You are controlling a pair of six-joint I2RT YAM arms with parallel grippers.
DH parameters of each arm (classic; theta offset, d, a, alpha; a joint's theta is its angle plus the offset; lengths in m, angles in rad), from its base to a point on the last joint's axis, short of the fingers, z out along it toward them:
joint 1: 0 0.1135 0.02 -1.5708
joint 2: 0 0 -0.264 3.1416
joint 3: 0.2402 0 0.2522 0
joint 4: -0.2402 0 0.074 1.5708
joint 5: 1.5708 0 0 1.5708
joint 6: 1.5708 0.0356 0 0
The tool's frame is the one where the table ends.
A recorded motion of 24 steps. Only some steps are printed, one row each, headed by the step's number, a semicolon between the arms.
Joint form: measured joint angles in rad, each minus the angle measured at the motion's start. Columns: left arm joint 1, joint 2, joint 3, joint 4, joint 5, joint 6; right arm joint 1, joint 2, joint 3, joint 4, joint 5, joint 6.
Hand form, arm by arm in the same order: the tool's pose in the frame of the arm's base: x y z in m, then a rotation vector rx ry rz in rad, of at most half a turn. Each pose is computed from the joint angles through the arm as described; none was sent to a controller.
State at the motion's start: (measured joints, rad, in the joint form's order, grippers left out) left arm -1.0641 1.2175 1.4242 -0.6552 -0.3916 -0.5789; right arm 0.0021 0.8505 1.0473 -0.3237 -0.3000 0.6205
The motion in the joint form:
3: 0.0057 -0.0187 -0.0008 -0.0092 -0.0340 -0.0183; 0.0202 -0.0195 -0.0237 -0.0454 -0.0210 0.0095
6: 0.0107 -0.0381 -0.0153 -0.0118 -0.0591 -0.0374; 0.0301 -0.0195 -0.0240 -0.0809 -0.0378 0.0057
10: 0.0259 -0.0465 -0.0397 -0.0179 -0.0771 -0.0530; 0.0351 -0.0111 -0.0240 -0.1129 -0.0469 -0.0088
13: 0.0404 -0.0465 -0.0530 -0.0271 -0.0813 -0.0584; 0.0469 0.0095 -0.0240 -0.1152 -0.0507 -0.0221
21: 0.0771 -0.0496 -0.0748 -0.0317 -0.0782 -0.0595; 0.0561 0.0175 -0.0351 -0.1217 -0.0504 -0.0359
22: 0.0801 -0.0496 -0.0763 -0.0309 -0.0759 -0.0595; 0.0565 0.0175 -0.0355 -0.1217 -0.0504 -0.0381
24: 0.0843 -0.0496 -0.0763 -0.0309 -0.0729 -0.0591; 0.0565 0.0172 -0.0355 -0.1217 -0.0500 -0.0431
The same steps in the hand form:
3: 0.1333 -0.2070 0.4272 0.1909 2.0182 -0.6451; 0.1768 0.0152 0.3953 0.3028 1.7737 0.7519
6: 0.1323 -0.2011 0.4268 0.1486 2.0123 -0.6343; 0.1757 0.0175 0.3915 0.2931 1.8139 0.7689
10: 0.1351 -0.1975 0.4203 0.1136 2.0255 -0.6021; 0.1770 0.0187 0.3869 0.2850 1.8557 0.7683
13: 0.1382 -0.1957 0.4152 0.0988 2.0413 -0.5751; 0.1823 0.0212 0.3834 0.2680 1.8815 0.7696
21: 0.1452 -0.1906 0.4084 0.0703 2.0583 -0.5375; 0.1847 0.0230 0.3776 0.2564 1.9084 0.7649
22: 0.1458 -0.1904 0.4080 0.0689 2.0595 -0.5371; 0.1847 0.0231 0.3775 0.2541 1.9089 0.7637
24: 0.1466 -0.1898 0.4079 0.0669 2.0603 -0.5369; 0.1847 0.0231 0.3776 0.2494 1.9085 0.7600

